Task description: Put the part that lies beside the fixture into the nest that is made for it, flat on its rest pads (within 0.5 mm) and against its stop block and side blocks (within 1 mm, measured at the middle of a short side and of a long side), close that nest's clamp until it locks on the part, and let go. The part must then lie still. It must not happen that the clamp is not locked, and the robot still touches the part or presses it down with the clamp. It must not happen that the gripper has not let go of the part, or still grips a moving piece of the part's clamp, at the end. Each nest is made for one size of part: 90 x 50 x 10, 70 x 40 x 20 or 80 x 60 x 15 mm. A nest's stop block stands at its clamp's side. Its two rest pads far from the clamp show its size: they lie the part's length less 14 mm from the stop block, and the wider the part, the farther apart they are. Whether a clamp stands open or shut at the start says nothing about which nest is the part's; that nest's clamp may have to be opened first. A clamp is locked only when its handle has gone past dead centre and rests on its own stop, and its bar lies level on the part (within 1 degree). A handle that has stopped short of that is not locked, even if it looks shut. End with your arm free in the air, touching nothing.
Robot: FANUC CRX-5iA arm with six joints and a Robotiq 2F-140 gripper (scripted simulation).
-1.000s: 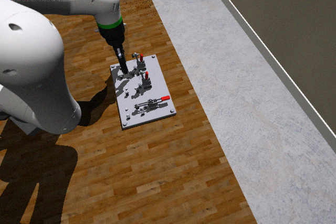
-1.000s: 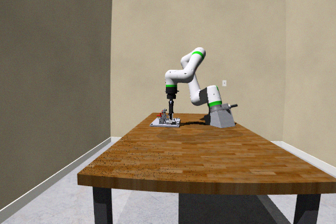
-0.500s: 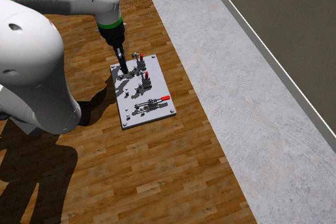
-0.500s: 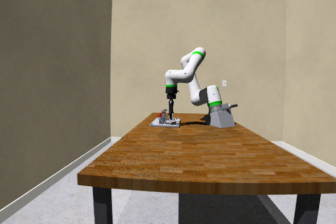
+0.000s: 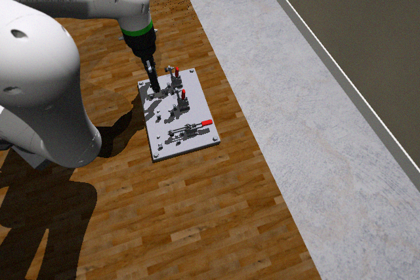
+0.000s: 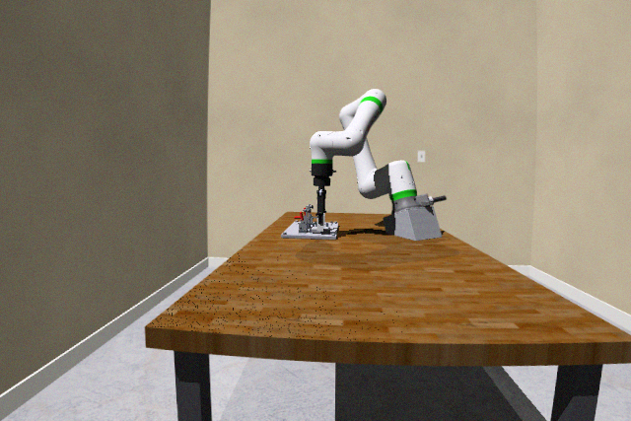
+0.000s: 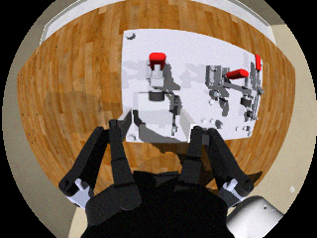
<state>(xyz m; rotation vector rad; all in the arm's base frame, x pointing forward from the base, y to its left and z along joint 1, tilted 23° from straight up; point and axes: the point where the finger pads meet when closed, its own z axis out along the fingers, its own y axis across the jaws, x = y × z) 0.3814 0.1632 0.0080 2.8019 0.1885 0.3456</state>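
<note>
My hand is 3 cm above the part. The rest, counted from my hand: grey fixture plate: 11 cm to the right, 6 cm ahead, 5 cm below.
</note>
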